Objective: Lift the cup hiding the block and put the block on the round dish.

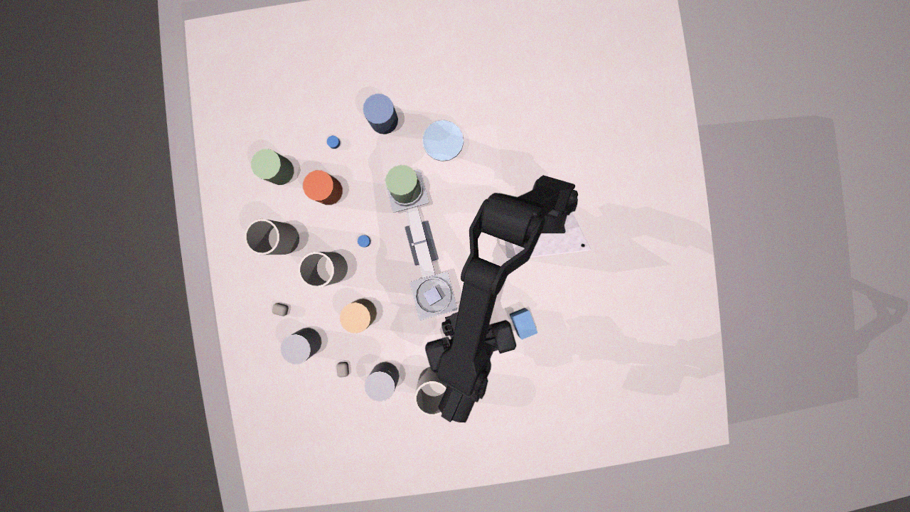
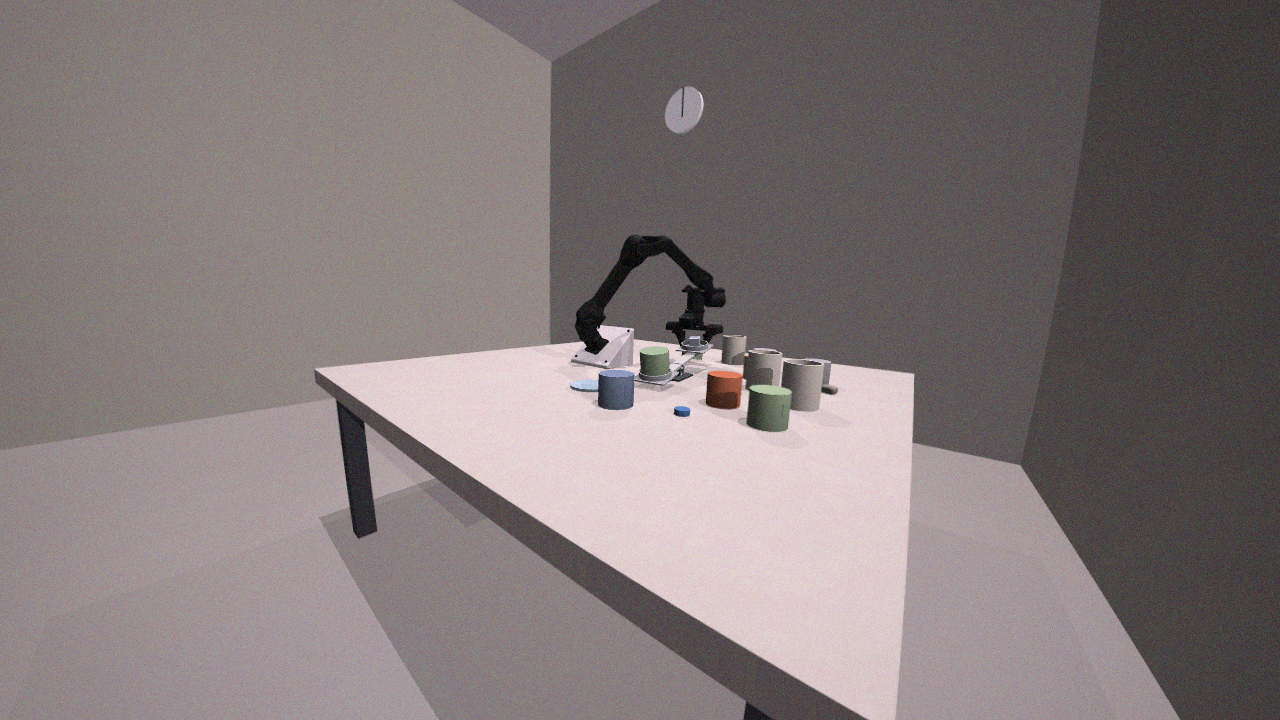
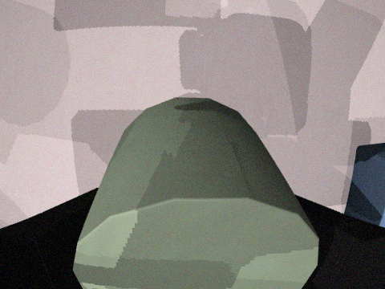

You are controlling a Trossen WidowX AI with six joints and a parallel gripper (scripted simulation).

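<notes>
Now: gripper tip 60 mm short of the round light-blue dish, 480 mm to the left of it and 30 mm above it. The rest, counted from my gripper tip: tan cup 250 mm ahead, 30 mm to the right; then small balance 120 mm ahead, 220 mm to the right; then blue block 140 mm behind, 30 mm to the right, 20 mm below.
</notes>
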